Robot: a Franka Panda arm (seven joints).
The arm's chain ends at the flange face. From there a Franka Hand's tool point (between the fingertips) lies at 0.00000 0.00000 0.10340 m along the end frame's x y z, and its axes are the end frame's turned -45 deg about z.
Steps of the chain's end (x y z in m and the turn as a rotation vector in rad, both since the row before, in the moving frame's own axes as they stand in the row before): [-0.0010 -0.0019 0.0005 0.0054 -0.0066 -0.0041]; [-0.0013 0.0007 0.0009 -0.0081 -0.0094 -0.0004]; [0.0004 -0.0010 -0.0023 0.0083 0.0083 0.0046]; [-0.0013 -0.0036 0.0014 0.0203 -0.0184 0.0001]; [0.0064 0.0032 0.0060 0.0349 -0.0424 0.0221]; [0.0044 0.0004 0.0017 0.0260 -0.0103 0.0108]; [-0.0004 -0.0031 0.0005 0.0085 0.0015 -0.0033]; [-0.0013 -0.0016 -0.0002 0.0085 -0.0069 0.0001]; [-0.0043 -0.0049 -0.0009 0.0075 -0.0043 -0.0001]
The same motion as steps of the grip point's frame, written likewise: [0.0005 -0.0029 0.0005 0.0085 -0.0008 -0.0041]; [-0.0027 -0.0005 0.0009 0.0009 -0.0124 -0.0004]; [0.0022 -0.0004 -0.0023 0.0000 0.0117 0.0046]; [0.0018 -0.0063 0.0014 0.0274 0.0013 0.0001]; [0.0018 0.0011 0.0058 0.0547 -0.0053 0.0221]; [0.0040 0.0007 0.0017 0.0257 0.0111 0.0108]; [0.0026 -0.0030 0.0005 0.0049 0.0071 -0.0033]; [0.0003 -0.0032 -0.0002 0.0109 0.0011 0.0001]; [0.0007 -0.0074 -0.0009 0.0083 0.0023 -0.0001]
